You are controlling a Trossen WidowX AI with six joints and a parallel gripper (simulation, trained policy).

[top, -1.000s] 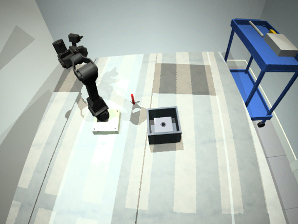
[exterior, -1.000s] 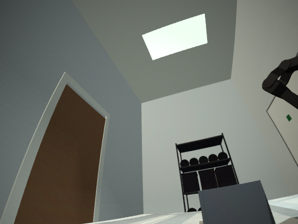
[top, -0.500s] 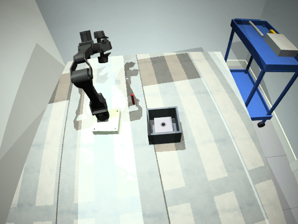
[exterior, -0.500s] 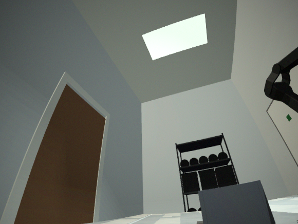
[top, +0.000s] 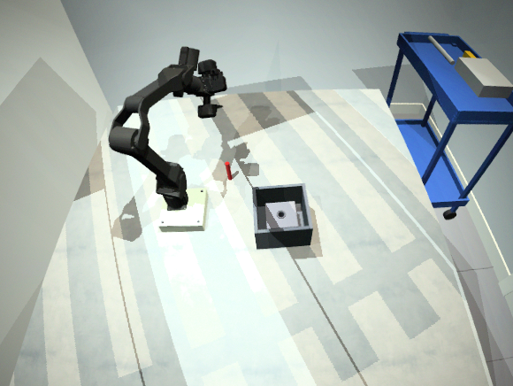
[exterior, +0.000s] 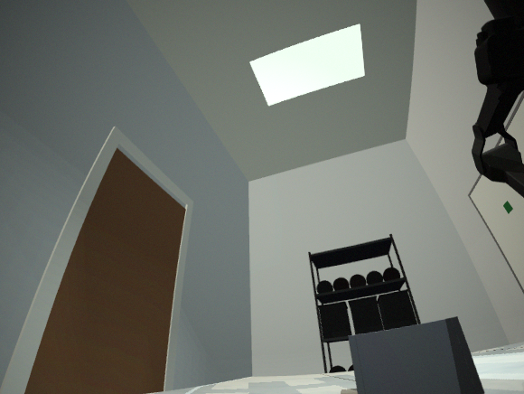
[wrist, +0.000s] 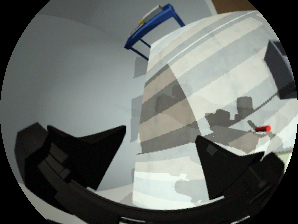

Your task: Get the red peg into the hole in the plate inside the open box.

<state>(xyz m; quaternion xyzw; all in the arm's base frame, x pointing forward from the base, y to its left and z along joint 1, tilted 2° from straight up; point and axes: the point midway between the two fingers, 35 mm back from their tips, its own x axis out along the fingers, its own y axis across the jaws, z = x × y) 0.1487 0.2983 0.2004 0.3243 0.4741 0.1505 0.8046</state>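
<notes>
Right now the red peg is 200 mm to the right of my gripper tip and 180 mm below it. Also, from my gripper tip: dark box (410 mm to the right, 200 mm below, 160 mm ahead); then pale plate (410 mm to the right, 180 mm below, 160 mm ahead).
</notes>
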